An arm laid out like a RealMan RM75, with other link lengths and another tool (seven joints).
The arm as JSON. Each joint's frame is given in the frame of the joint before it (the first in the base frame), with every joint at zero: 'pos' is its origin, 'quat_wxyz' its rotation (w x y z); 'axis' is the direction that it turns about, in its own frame. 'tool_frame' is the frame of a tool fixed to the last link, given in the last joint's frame.
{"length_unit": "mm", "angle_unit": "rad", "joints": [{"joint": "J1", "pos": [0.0, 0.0, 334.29], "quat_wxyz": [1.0, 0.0, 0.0, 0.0], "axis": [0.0, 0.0, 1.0]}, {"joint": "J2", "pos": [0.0, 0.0, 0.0], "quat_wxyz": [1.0, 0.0, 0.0, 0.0], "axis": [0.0, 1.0, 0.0]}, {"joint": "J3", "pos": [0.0, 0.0, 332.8], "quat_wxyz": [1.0, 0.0, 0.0, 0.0], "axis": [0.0, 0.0, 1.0]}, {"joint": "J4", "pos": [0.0, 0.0, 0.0], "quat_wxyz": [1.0, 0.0, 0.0, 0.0], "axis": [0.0, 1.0, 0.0]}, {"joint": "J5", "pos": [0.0, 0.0, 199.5], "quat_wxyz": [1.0, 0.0, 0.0, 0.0], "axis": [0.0, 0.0, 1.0]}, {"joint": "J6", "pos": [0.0, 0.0, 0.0], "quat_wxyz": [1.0, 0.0, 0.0, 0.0], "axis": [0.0, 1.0, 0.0]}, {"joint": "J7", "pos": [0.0, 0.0, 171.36], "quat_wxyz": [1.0, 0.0, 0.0, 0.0], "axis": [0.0, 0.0, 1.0]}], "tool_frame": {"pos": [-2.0, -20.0, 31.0], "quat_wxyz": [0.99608, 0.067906, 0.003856, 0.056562]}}
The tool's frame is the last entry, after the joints.
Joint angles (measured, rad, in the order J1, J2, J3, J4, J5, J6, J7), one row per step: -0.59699, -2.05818, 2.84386, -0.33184, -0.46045, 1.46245, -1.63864; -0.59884, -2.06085, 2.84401, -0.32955, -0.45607, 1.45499, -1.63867; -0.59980, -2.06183, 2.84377, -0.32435, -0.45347, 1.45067, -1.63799; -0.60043, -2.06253, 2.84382, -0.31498, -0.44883, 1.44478, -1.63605; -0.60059, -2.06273, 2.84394, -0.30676, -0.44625, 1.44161, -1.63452; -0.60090, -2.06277, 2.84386, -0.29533, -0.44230, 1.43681, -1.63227; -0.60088, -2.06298, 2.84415, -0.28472, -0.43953, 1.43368, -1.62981; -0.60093, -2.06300, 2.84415, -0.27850, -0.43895, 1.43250, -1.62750; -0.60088, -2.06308, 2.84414, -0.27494, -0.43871, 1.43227, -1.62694; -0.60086, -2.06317, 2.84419, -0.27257, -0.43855, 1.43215, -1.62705; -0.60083, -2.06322, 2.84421, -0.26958, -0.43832, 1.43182, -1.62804; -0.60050, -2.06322, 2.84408, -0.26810, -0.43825, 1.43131, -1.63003; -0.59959, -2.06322, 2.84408, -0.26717, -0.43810, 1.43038, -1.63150; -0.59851, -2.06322, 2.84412, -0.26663, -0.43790, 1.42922, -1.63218; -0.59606, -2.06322, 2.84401, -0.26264, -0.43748, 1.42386, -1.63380; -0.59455, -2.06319, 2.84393, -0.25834, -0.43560, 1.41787, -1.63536; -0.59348, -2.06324, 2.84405, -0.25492, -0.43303, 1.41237, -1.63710; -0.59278, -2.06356, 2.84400, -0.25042, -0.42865, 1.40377, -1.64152; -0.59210, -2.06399, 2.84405, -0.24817, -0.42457, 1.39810, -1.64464; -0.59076, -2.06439, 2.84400, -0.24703, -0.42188, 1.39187, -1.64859
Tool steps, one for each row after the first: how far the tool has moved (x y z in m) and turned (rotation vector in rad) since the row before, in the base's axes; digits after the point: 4 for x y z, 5 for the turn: 0.0003, -0.0001, -0.0024, -0.00443, 0.00324, 0.00164; 0.0008, -0.0001, -0.0019, -0.00348, -0.00073, -0.00036; 0.0012, -0.0006, -0.0028, -0.00624, -0.00115, -0.00159; 0.0012, -0.0005, -0.0021, -0.00458, -0.00286, -0.00196; 0.0016, -0.0007, -0.0027, -0.00622, -0.00336, -0.00267; 0.0018, -0.0008, -0.0025, -0.00557, -0.00426, -0.00333; 0.0012, -0.0003, -0.0013, -0.00206, -0.00301, -0.00280; 0.0008, -0.0002, -0.0007, -0.00151, -0.00257, -0.00120; 0.0005, -0.0002, -0.0005, -0.00124, -0.00200, -0.00049; 0.0006, -0.0002, -0.0006, -0.00178, -0.00280, 0.00016; 0.0001, -0.0002, -0.0003, -0.00117, -0.00201, 0.00184; -0.0003, -0.0004, -0.0002, -0.00081, -0.00084, 0.00235; -0.0005, -0.0004, -0.0002, -0.00038, 0.00013, 0.00213; -0.0010, -0.0008, -0.0009, -0.00123, -0.00024, 0.00599; -0.0008, -0.0007, -0.0011, -0.00242, 0.00073, 0.00495; -0.0008, -0.0006, -0.0011, -0.00300, 0.00141, 0.00429; -0.0010, -0.0007, -0.0017, -0.00516, 0.00191, 0.00726; -0.0009, -0.0007, -0.0012, -0.00434, 0.00222, 0.00499; -0.0014, -0.0007, -0.0008, -0.00274, 0.00248, 0.00731
